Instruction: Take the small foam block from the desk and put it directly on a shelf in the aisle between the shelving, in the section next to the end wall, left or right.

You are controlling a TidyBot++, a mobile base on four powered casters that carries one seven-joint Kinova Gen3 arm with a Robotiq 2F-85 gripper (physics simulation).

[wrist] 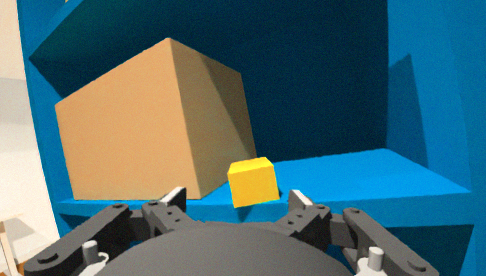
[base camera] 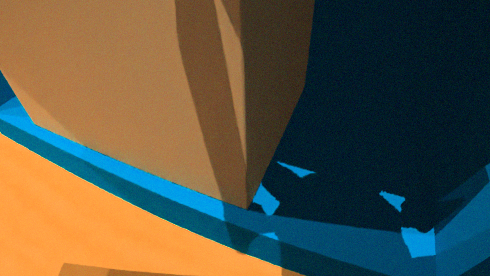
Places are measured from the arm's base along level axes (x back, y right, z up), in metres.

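Where they show: gripper, between the fingertips: [wrist: 237, 200].
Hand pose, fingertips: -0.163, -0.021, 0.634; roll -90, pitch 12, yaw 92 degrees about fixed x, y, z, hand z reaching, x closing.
After its pixels a point has its place, as x, y, z.
The small yellow foam block [wrist: 253, 185] {-0.249, -0.008, 0.618} sits at the front edge of a blue shelf [wrist: 350, 180] {-0.265, 0.126, 0.594} [base camera: 150, 178] {-0.318, -0.137, -0.321}, just right of a large cardboard box. Its lower front reaches a little past the shelf's edge, and a small shadow lies below it. It looks slightly tilted. My gripper [wrist: 237, 200] {-0.163, -0.021, 0.634} is open and empty, in front of the shelf. The block shows beyond the fingertips, between them and apart from them. The block cannot be made out in the base camera view.
The cardboard box [base camera: 100, 75] [wrist: 125, 135] fills the shelf's left part. A blue side panel [wrist: 435, 100] {-0.205, 0.208, 0.682} closes the right side, and another shelf board [wrist: 85, 50] {-0.525, -0.429, 1.019} hangs above. A pale wall [wrist: 10, 125] {-2.138, -3.086, 1.381} stands at far left. An orange floor [base camera: 60, 210] {-0.301, -0.322, -0.397} lies before the shelf.
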